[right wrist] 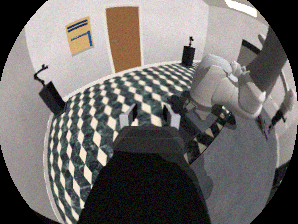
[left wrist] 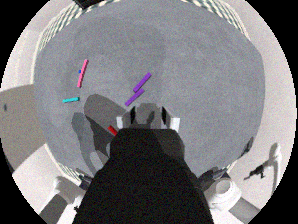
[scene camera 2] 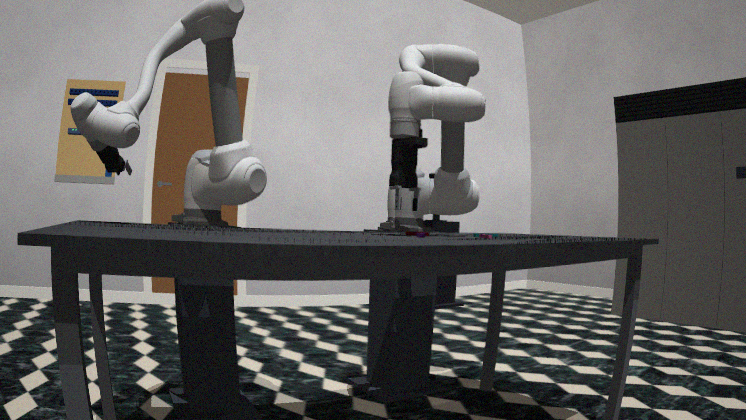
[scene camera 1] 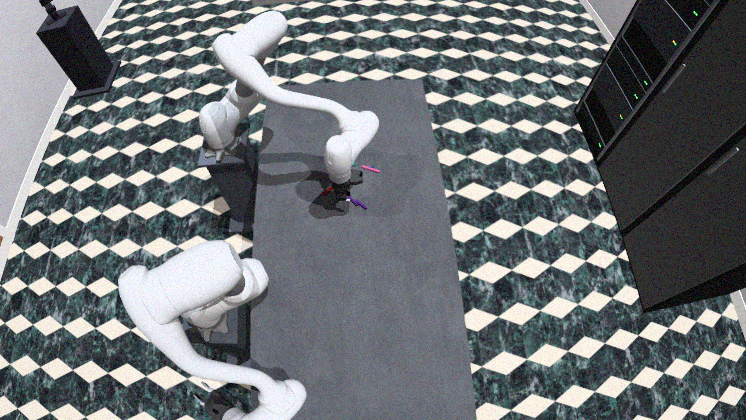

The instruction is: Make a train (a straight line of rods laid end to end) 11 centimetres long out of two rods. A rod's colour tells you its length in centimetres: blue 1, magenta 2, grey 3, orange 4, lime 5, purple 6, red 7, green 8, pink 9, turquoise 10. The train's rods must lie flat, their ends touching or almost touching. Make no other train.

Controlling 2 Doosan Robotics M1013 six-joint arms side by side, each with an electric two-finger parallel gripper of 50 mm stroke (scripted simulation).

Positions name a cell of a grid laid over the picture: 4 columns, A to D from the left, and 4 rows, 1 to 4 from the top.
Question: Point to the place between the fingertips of the left gripper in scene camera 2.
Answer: C3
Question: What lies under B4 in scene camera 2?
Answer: An arm pedestal.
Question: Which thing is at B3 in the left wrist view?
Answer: The left gripper.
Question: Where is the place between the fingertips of the right gripper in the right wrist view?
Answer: C2
